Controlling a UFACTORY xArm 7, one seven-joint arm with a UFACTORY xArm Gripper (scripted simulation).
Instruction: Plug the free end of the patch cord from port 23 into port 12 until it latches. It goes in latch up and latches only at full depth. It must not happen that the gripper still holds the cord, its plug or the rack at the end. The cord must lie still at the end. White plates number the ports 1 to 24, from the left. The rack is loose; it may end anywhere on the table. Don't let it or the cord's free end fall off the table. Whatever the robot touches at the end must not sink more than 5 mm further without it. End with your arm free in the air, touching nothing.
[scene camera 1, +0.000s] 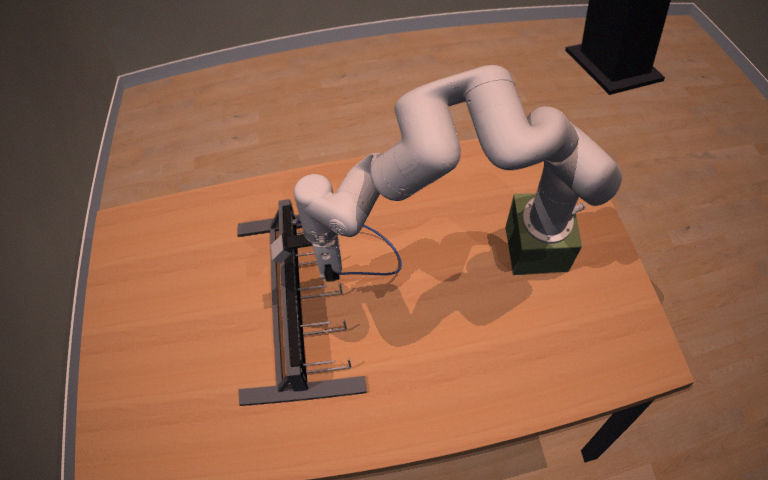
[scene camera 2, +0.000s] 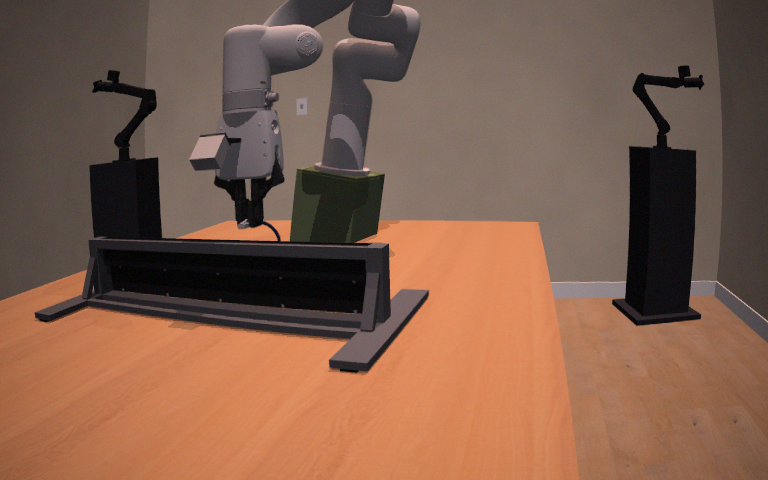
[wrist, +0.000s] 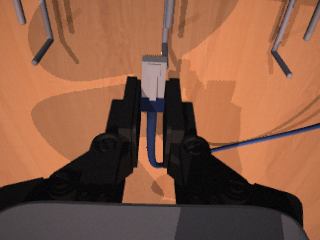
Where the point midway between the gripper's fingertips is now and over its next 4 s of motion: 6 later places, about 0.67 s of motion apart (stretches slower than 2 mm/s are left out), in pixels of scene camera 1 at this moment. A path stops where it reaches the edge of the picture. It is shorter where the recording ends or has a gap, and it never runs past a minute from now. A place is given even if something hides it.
My gripper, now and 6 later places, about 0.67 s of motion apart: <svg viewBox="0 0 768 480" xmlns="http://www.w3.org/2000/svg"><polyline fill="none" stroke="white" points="332,275 329,278 322,283 320,284 312,285 309,286 307,286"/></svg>
